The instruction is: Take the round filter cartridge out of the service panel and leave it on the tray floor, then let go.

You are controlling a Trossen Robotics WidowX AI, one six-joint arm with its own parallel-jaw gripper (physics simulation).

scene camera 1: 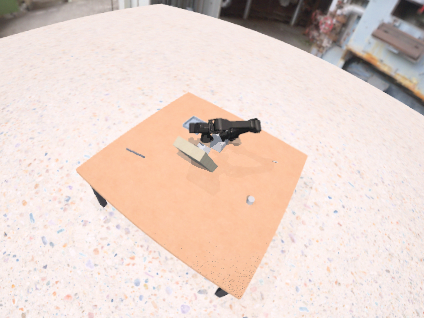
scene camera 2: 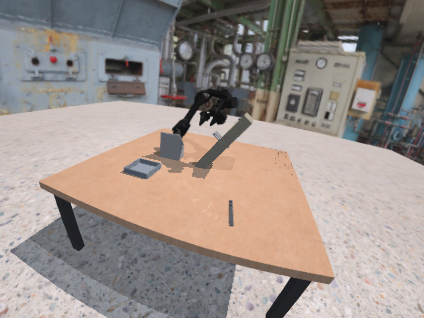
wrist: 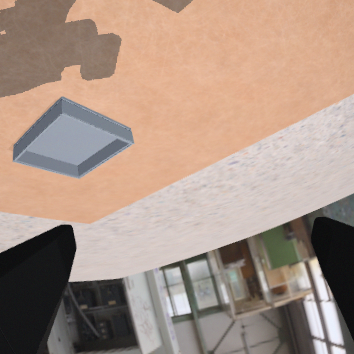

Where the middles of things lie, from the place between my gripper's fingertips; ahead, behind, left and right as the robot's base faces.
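Measured from the grey tray point(wrist: 71, 139), my gripper is a good way to the left of it, well past it and, as I see, well above it too.
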